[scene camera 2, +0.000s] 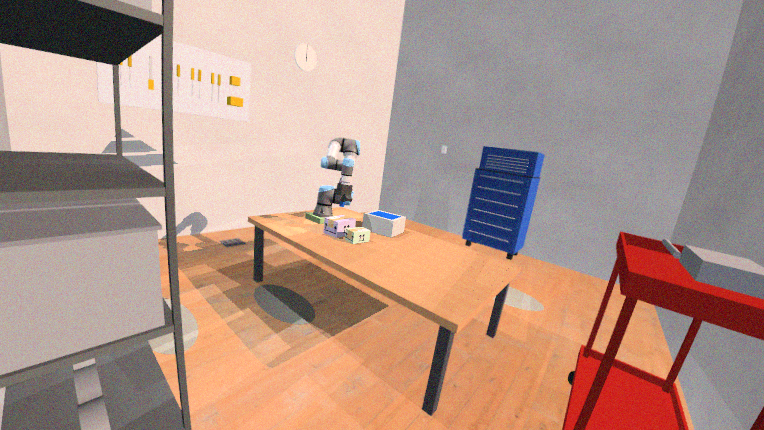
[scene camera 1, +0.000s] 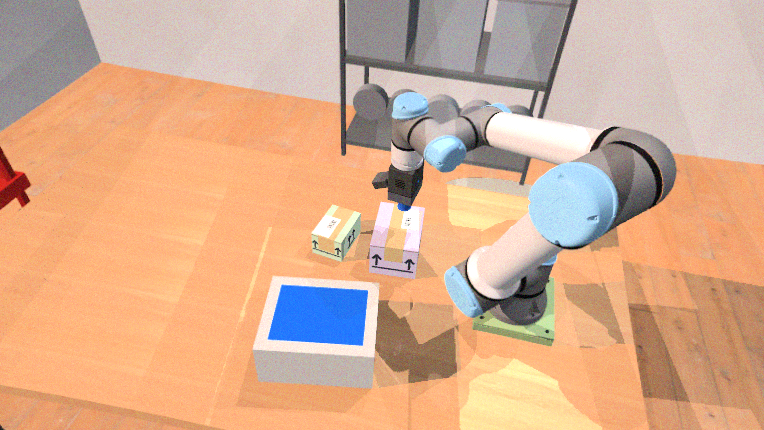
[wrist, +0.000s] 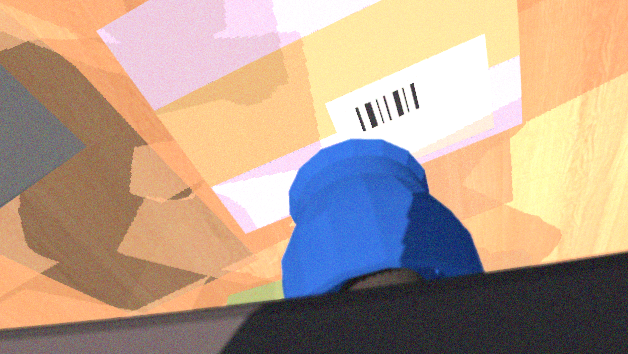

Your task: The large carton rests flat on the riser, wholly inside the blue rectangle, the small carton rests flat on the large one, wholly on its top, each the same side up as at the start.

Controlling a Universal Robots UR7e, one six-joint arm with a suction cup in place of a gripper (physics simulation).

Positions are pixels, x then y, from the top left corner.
My suction cup (wrist: 361, 205) holds nothing. The cup is 14 cm from the middle of a large carton (scene camera 1: 394, 249), above it. A white riser (scene camera 2: 380, 222) sits on the table. A small carton (scene camera 1: 334, 235) rests on the table.
